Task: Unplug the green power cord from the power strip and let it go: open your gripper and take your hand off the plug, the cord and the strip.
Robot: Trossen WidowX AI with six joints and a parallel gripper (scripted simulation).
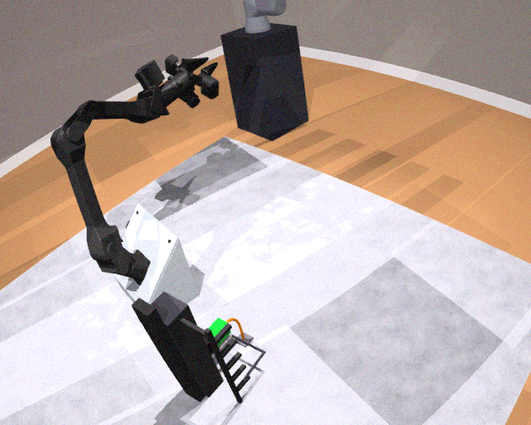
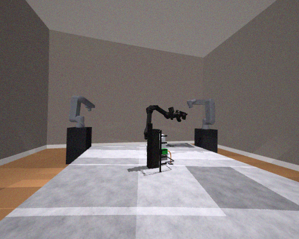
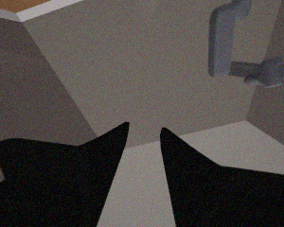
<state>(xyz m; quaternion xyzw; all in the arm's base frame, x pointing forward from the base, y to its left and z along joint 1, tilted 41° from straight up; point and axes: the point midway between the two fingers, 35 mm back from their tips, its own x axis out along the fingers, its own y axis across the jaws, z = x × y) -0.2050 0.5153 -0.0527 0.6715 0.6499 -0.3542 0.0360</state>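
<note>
The green plug lies 490 mm ahead of my gripper tip, 450 mm to the right of it and 310 mm below it. From my gripper tip the other things lie so: black power strip 500 mm ahead, 520 mm to the right, 290 mm below.
</note>
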